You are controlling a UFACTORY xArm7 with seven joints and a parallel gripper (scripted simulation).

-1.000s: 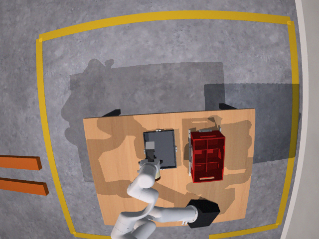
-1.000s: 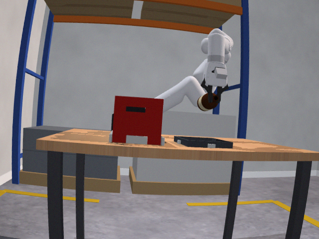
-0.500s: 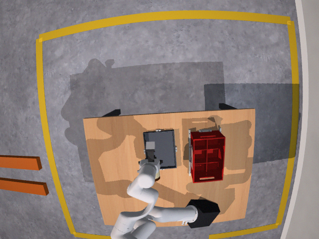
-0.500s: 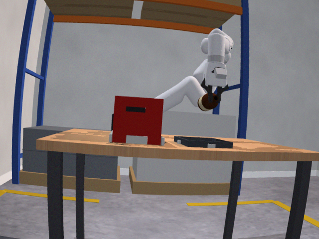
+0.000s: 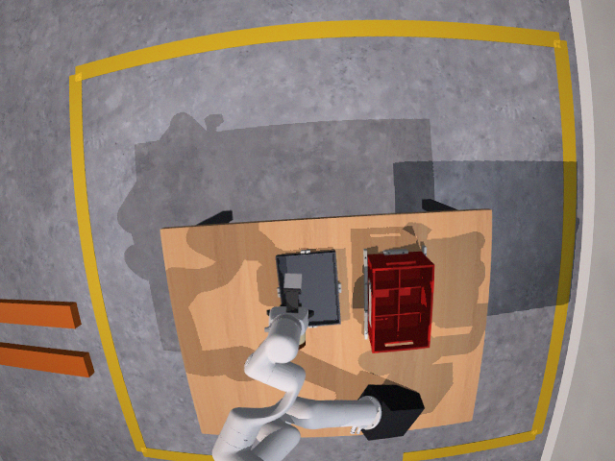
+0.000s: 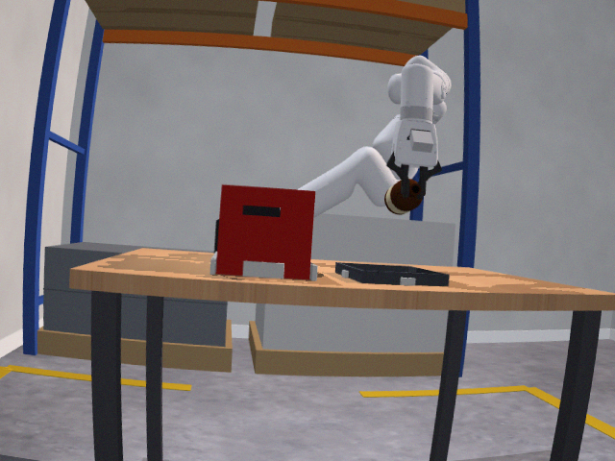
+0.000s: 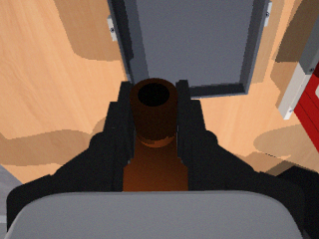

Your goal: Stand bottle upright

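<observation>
Right now the brown bottle is 50 mm behind my hand, 20 mm to the right of it and 10 mm below it. Round my hand: dark grey tray 190 mm below, 40 mm to the right; red crate 320 mm to the right, 120 mm below, 70 mm ahead.
</observation>
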